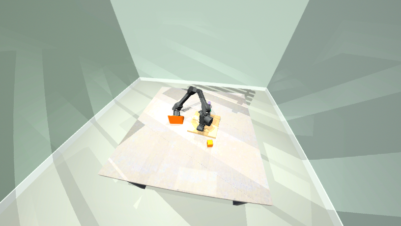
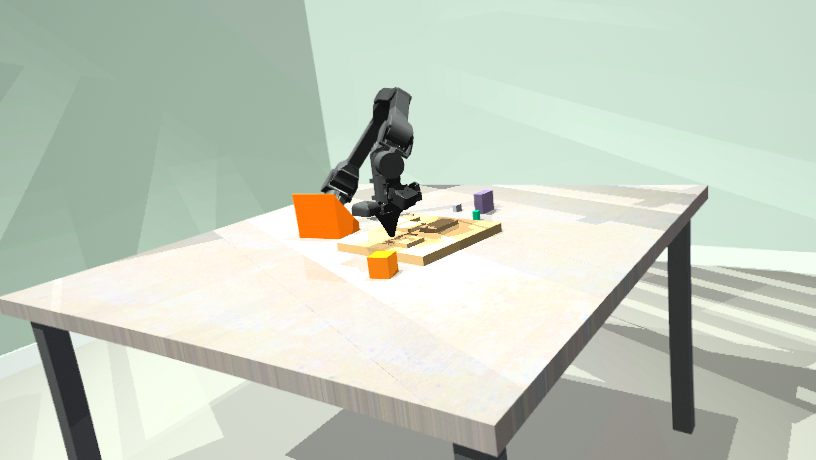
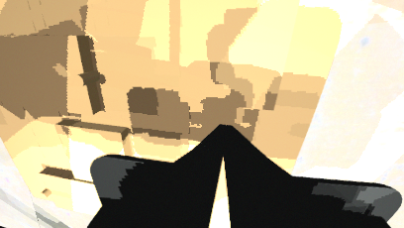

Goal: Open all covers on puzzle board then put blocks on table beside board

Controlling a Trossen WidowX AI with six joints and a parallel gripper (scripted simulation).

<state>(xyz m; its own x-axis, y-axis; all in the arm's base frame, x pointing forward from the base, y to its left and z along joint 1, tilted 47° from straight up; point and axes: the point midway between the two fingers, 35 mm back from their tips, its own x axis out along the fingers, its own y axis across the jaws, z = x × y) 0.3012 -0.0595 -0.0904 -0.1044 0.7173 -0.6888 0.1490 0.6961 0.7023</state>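
Now: gripper tip 90 mm short of the orange cube, 160 mm to the left of it and 10 mm above it. Also, from my gripper tip: grey block 40 mm behind, 380 mm to the left, 20 mm below; then purple block 40 mm ahead, 390 mm to the left, 10 mm below; then green block 70 mm ahead, 300 mm to the left, 20 mm below.
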